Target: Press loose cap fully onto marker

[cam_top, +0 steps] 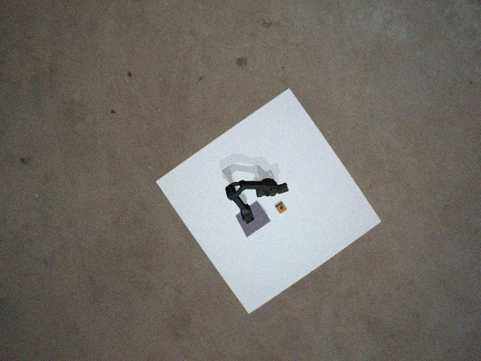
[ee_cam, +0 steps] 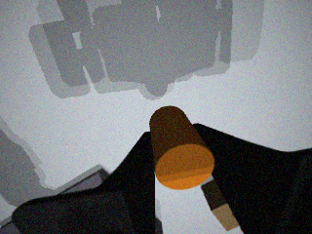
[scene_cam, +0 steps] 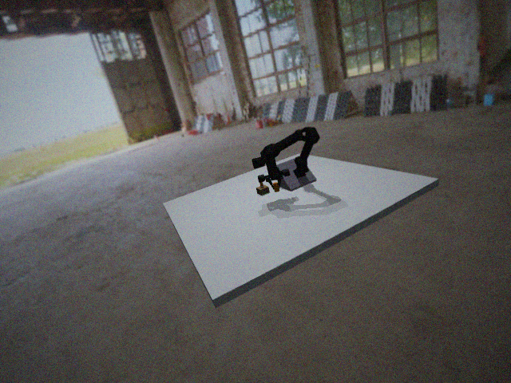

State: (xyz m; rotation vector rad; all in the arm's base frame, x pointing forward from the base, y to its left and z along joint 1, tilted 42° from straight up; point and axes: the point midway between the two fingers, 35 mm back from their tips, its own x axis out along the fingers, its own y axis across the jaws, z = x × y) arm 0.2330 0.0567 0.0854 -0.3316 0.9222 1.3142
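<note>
Right now the holder block is 18 cm to the right of my gripper tip, 5 cm below it and 2 cm ahead of it. From my gripper tip the other things lie so: orange cap 1 cm above.
</note>
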